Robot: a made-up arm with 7 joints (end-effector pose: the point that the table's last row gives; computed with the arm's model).
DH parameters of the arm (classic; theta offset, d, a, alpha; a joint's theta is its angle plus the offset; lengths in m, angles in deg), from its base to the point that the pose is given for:
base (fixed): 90 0.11 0 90
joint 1: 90 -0.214 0.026 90
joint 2: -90 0.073 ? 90
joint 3: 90 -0.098 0.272 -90
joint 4: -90 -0.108 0.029 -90
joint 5: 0 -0.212 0.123 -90
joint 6: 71.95 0 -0.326 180
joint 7: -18.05 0.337 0.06 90
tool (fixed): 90 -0.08 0 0
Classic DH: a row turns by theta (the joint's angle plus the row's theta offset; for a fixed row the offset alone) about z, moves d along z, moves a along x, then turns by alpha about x.
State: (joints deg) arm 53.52 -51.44 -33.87 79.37 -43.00 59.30 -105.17
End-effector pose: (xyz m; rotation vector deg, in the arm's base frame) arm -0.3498 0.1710 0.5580 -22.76 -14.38 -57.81
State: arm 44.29 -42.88 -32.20 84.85 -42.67 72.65 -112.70
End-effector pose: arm -0.2912 0.2728 0.5773 -48.04 -5.15 -48.56
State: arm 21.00 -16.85 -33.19 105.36 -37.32 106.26 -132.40
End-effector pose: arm -0.2361 0.6428 0.4328 -114.40 1.78 -9.57
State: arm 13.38 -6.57 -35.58 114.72 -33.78 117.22 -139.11
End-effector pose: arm -0.2997 0.7545 0.3514 -132.49 -3.66 9.52
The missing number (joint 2, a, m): 0.111
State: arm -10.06 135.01 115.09 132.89 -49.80 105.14 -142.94
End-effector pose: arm -0.1923 -0.5254 0.1389 38.66 -79.31 17.75
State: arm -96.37 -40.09 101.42 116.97 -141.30 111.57 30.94
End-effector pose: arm -0.0333 -0.3806 -0.0437 118.63 -73.61 -111.32
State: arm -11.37 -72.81 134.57 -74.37 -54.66 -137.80 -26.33
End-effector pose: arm -0.7203 -0.2099 0.4405 57.47 -94.87 -47.07
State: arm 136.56 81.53 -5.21 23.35 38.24 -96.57 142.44
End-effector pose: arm -0.2625 0.1137 0.2764 37.93 -71.80 96.89
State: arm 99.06 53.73 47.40 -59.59 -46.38 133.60 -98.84
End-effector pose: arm 0.1518 0.0292 -0.0724 149.80 43.65 9.49
